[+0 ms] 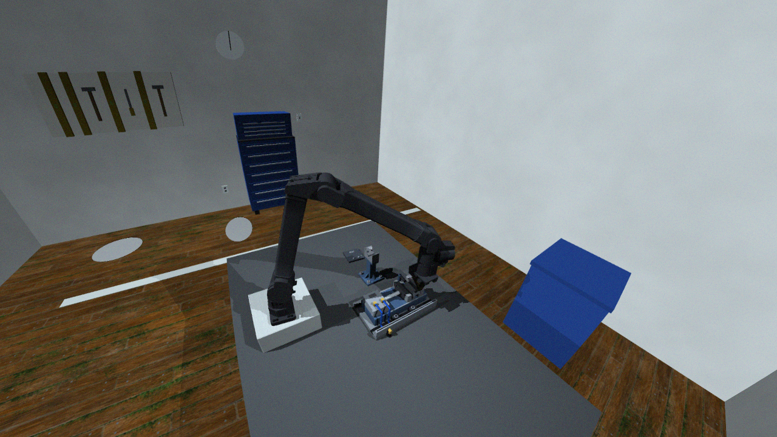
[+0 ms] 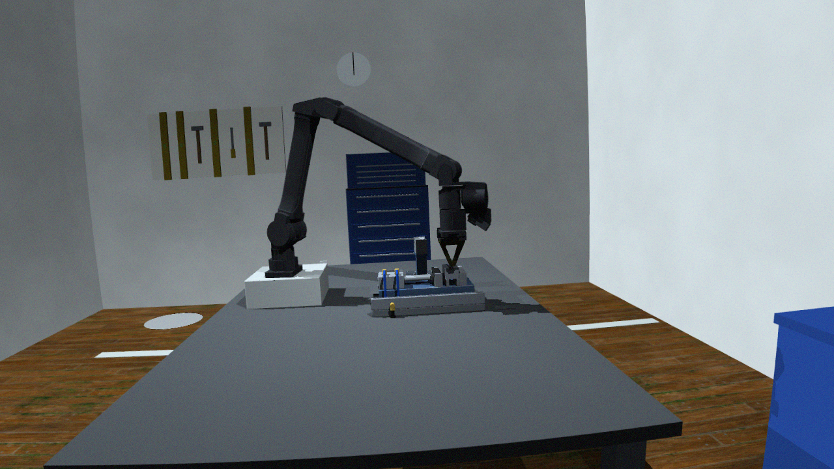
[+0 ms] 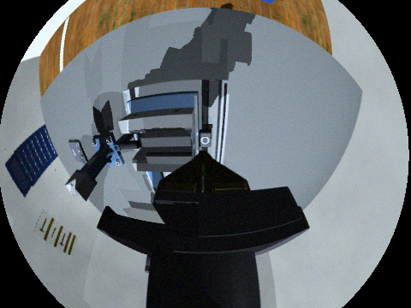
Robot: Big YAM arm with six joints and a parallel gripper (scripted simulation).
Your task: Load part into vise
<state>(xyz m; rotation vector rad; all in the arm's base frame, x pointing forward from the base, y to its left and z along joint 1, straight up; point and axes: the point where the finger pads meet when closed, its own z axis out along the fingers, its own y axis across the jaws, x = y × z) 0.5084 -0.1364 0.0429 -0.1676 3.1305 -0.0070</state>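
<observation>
Right now my hand is 4 cm to the right of the part, 3 cm above it and 1 cm past it. Round my hand: air cylinder 17 cm behind, 5 cm below, 4 cm to the left; then vise 9 cm below, 8 cm behind, 5 cm to the left.
</observation>
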